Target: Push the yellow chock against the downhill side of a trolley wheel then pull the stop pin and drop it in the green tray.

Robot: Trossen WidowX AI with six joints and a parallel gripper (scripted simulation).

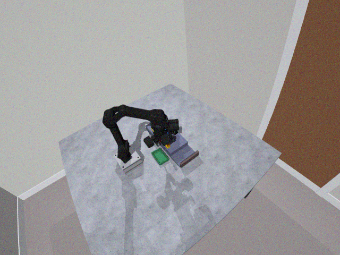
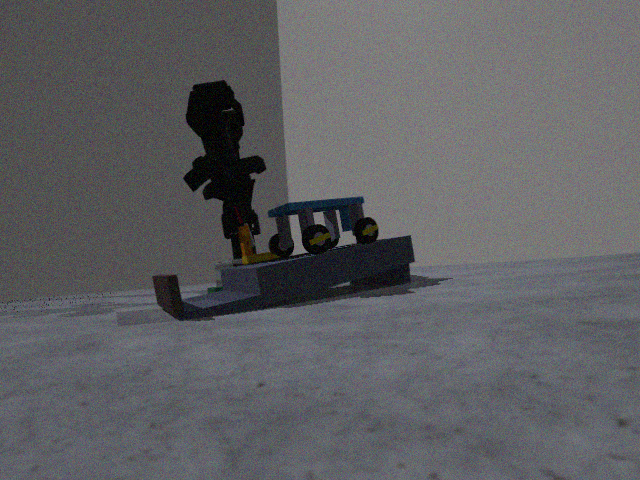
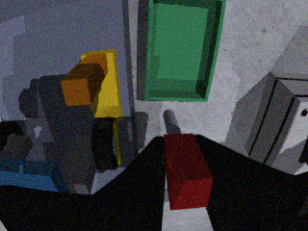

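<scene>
Right now my gripper tip is 140 mm above the green tray and 20 mm past it. The rest, counted from my gripper tip: blue-topped trolley 120 mm ahead, 80 mm to the left, 30 mm below; red-headed stop pin right at my gripper tip; yellow chock 50 mm below, 50 mm ahead, 10 mm to the right.
</scene>
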